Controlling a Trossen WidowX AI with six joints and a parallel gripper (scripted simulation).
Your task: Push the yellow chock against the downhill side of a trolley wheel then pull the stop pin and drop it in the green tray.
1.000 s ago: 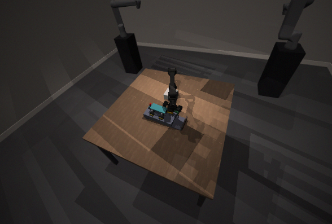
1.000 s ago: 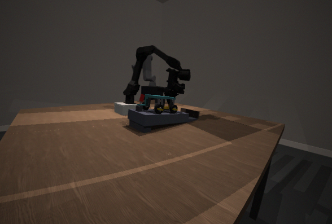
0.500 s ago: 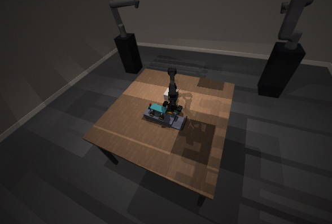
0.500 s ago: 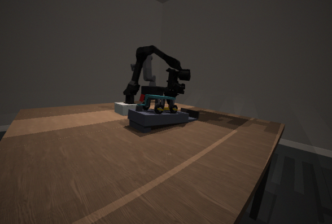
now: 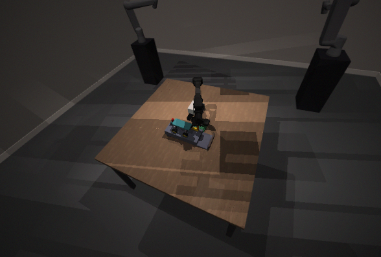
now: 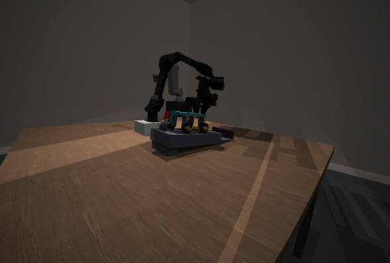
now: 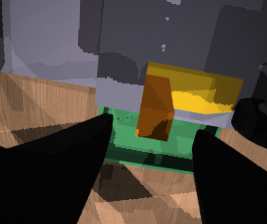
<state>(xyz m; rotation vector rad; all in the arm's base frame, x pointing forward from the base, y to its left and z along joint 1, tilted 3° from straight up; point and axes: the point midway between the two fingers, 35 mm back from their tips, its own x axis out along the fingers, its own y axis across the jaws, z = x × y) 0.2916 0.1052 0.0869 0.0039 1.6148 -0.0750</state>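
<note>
Right now my gripper tip is 4 cm above the yellow chock and 2 cm to the left of it. The rest, counted from my gripper tip: teal trolley: 13 cm to the right, 5 cm ahead, 1 cm below; low lip: 14 cm to the left, 9 cm below, 6 cm ahead; grey ramp: 13 cm to the right, 7 cm below, 5 cm ahead.
</note>
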